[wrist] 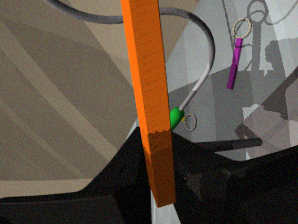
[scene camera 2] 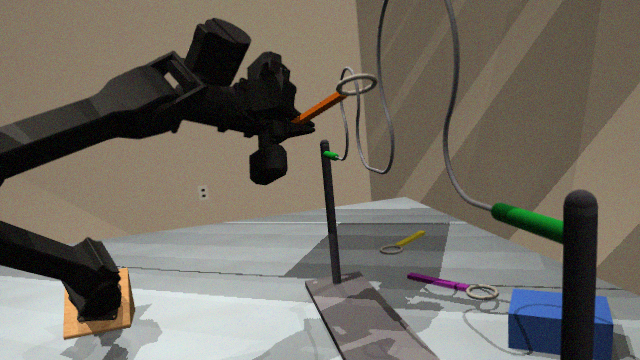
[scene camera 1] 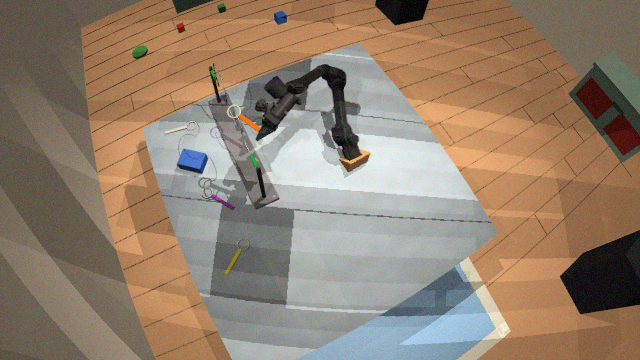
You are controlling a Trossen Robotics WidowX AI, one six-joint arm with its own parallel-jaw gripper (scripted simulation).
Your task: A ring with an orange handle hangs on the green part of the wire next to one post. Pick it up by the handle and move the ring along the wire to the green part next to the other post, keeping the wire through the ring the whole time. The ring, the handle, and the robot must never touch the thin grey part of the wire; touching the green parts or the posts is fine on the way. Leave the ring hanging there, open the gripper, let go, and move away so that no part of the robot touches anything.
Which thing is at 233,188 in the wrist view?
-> My gripper.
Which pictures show my gripper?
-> The wrist view, scene camera 2 and scene camera 1: all of them.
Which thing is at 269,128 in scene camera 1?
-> My gripper.
